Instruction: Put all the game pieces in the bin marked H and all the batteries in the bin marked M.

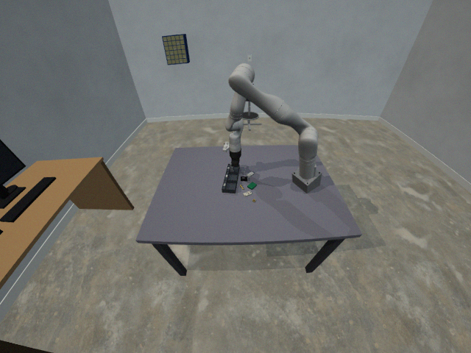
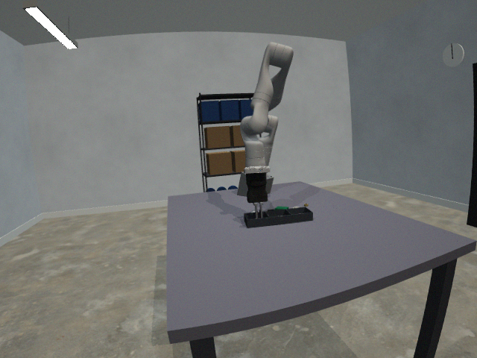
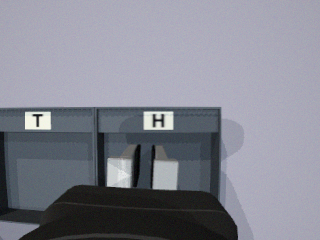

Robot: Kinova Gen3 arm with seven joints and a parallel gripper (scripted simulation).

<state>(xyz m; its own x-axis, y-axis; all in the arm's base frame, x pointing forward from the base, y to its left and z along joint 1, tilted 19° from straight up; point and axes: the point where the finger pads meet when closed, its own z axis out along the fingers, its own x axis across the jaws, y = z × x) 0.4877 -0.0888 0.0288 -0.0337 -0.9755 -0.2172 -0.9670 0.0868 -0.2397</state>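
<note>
My gripper is now 8 cm to the right of the dark divided bin, 2 cm above it and 1 cm past it. From my hand the other things lie so: yellow bolt (14 cm to the left, 8 cm behind, 3 cm below); then black 9-volt battery (10 cm behind, 7 cm to the left, 3 cm below); then white domino (13 cm behind, 3 cm below, 2 cm to the left).
</note>
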